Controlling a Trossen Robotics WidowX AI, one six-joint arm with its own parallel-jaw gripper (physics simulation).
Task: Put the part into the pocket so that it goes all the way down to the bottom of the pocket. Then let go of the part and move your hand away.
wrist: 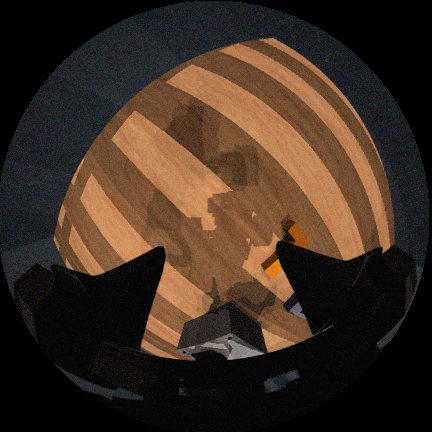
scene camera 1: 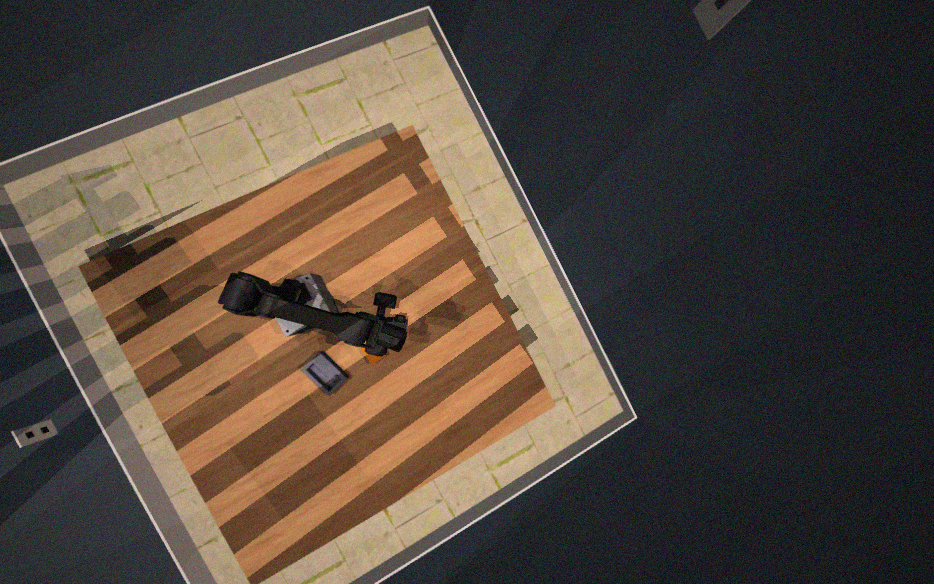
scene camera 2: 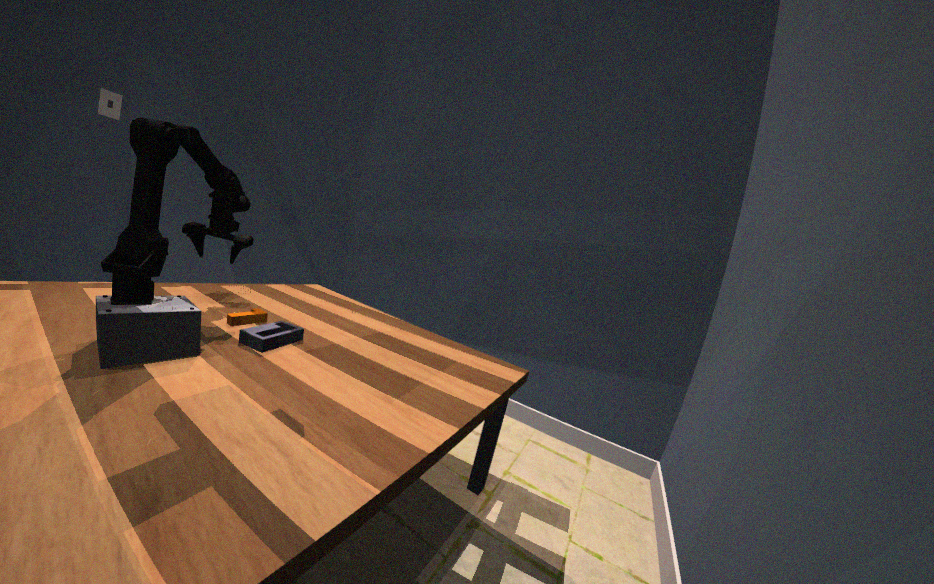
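Seen in the pictures: gripper, between the fingertips: (wrist: 221,249) (scene camera 2: 216,260); arm's base, origin of its link: (wrist: 209,356) (scene camera 1: 298,294) (scene camera 2: 131,301).
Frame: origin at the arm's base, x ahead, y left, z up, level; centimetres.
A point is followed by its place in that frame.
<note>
The part is an orange angular piece (scene camera 1: 374,357) {z -7.5, x 31.2, y 12.0 cm} (scene camera 2: 247,318) {z -8.6, x 27.0, y 9.0 cm} (wrist: 299,234) {z -7.4, x 31.9, y 13.0 cm} lying on the table, partly hidden by the arm in the top view and by a finger in the wrist view. The dark grey block with the pocket (scene camera 1: 314,382) {z -6.8, x 30.0, y -10.6 cm} (scene camera 2: 282,338) {z -8.1, x 29.6, y -11.0 cm} (wrist: 296,306) {z -6.9, x 23.6, y -4.8 cm} lies flat on the table close to the part, apart from it. Its pocket is empty in the top view. My black gripper (scene camera 2: 216,258) {z 6.5, x 21.2, y 24.7 cm} (wrist: 221,249) {z 6.5, x 21.2, y 24.7 cm} is open and empty, pointing down high above the table. In the wrist view the part and block show at the right finger's side.
The arm's grey base box (scene camera 1: 318,292) {z -0.3, x 1.9, y 6.0 cm} (scene camera 2: 148,337) {z -5.0, x 2.2, y -10.0 cm} (wrist: 222,332) {z -1.4, x 8.6, y 6.7 cm} stands near the part and the block. The striped wooden table (scene camera 1: 427,385) {z -10.4, x 50.4, y 24.9 cm} (scene camera 2: 385,385) {z -10.5, x 40.8, y -41.7 cm} carries shadows. Its far edge and corner show in scene camera 2, with a table leg (scene camera 2: 487,451) below.
</note>
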